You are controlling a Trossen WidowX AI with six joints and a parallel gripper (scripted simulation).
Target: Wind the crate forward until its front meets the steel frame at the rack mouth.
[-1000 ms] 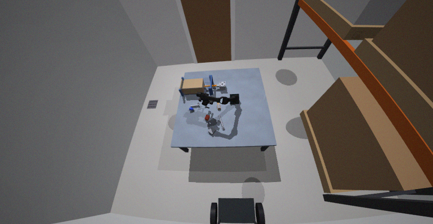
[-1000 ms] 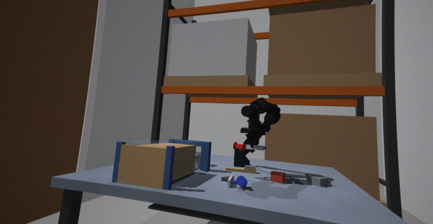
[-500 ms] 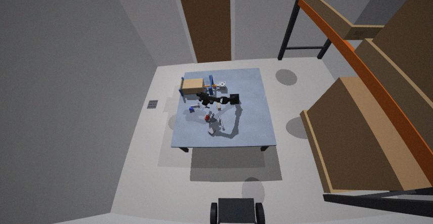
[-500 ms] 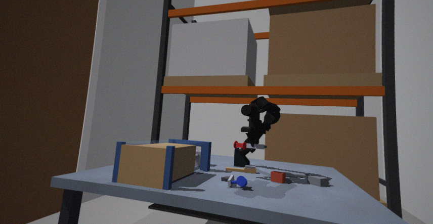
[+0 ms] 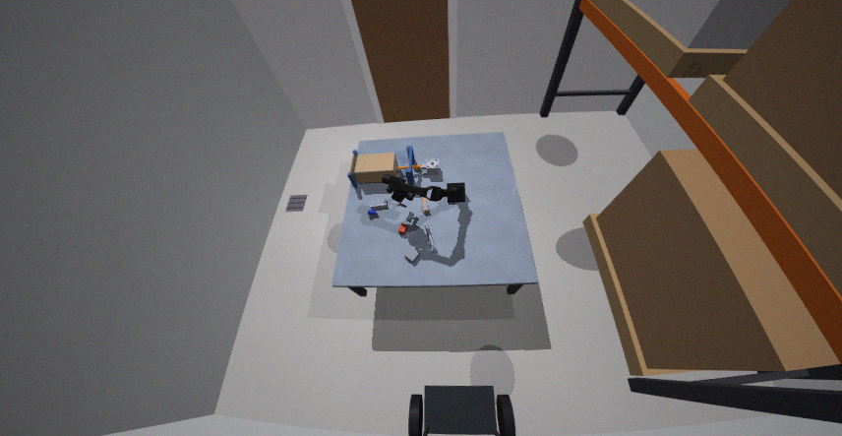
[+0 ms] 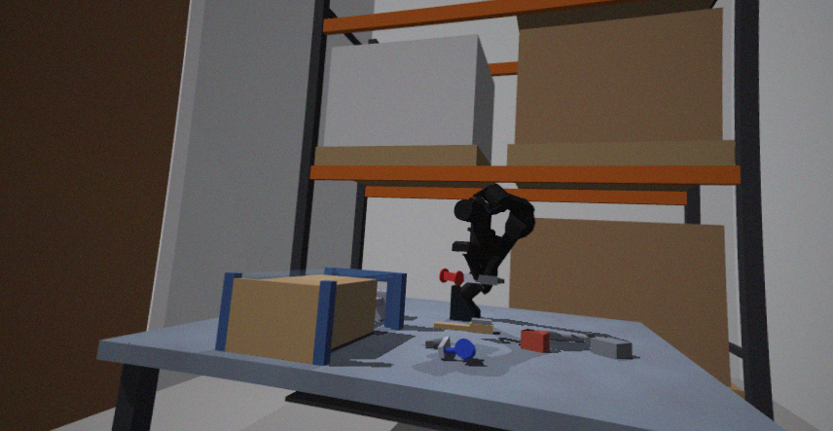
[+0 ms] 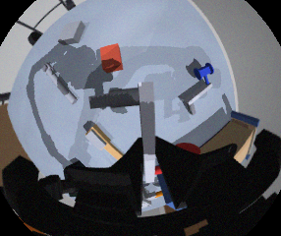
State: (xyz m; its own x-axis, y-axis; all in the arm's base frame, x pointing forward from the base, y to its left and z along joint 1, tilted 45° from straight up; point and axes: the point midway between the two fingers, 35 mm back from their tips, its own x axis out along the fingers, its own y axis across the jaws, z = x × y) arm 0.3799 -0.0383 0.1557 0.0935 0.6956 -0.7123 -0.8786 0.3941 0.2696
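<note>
The winch handle is 20 mm to the right of my gripper tip. From my gripper tip the other things lie so: blue knob (250 mm ahead, 10 mm to the right, 140 mm below); wood-handled tool (140 mm behind, 40 mm to the right, 140 mm below); red knob (10 mm ahead, 60 mm to the right).
</note>
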